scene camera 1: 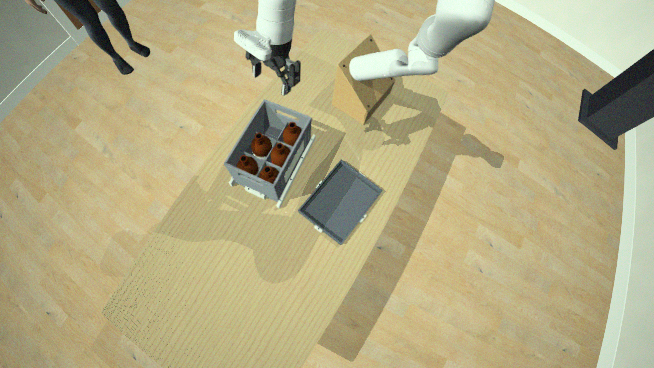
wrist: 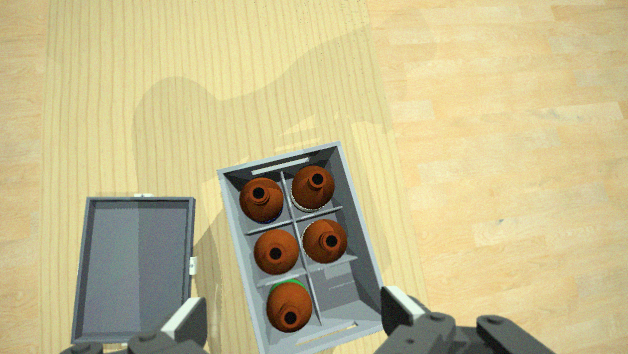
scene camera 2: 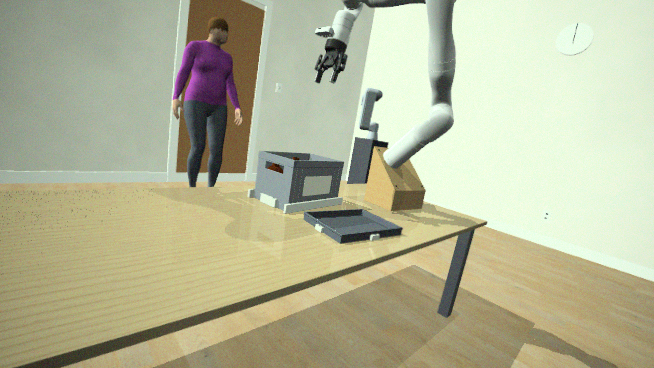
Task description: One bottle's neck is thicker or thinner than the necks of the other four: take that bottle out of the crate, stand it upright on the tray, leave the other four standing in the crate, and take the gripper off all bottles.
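Frame: origin at the arm's base, x right, y ahead, z up, level; metres.
Seen in the pictures: gripper, fingertip midpoint: [scene camera 1: 270, 84] [wrist: 295, 311] [scene camera 2: 324, 82]; arm's base, link origin: [scene camera 1: 358, 68] [scene camera 2: 391, 160].
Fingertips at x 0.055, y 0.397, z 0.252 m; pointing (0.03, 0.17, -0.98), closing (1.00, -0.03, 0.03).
Pixels of each thing's top centre, then the offset from my fingertips to it. "*": a spot on its surface instead.
- grey crate, top centre: [wrist: 304, 246] [scene camera 1: 268, 139] [scene camera 2: 303, 156] dz -0.276, dx +0.026, dy +0.024 m
- far-left bottle, top centre: [wrist: 258, 193] [scene camera 1: 267, 169] dz -0.289, dx -0.035, dy +0.106 m
- far-right bottle, top centre: [wrist: 317, 179] [scene camera 1: 243, 158] dz -0.289, dx +0.054, dy +0.122 m
- middle-left bottle, top centre: [wrist: 275, 253] [scene camera 1: 279, 146] dz -0.289, dx -0.014, dy +0.018 m
- middle-right bottle, top centre: [wrist: 331, 241] [scene camera 1: 258, 136] dz -0.289, dx +0.067, dy +0.029 m
- near-left bottle, top centre: [wrist: 290, 318] [scene camera 1: 292, 125] dz -0.289, dx +0.001, dy -0.070 m
- grey tray, surface spot: [wrist: 115, 260] * dz -0.446, dx -0.311, dy +0.020 m
Five brown bottles stand in the grey crate [scene camera 1: 250, 181] [scene camera 2: 275, 186] [wrist: 358, 220]. In the wrist view they are the far-left bottle [wrist: 261, 206], far-right bottle [wrist: 310, 192], middle-left bottle [wrist: 276, 265], middle-right bottle [wrist: 317, 245] and near-left bottle [wrist: 290, 300], which shows a green band. The near-right compartment is empty. Neck widths are too small to compare surely. The grey tray [scene camera 1: 345, 200] [scene camera 2: 350, 223] [wrist: 115, 260] is empty, beside the crate. My gripper [scene camera 1: 270, 83] [scene camera 2: 326, 80] [wrist: 295, 311] is open and empty, high above the crate, touching no bottle.
White strips [scene camera 1: 296, 172] [scene camera 2: 312, 205] border the crate, and small white blocks [scene camera 1: 318, 228] [scene camera 2: 374, 237] [wrist: 193, 265] touch the tray. The arm's wooden base [scene camera 1: 350, 95] [scene camera 2: 382, 185] stands behind them on the table. A person [scene camera 1: 95, 35] [scene camera 2: 205, 75] stands beyond the table.
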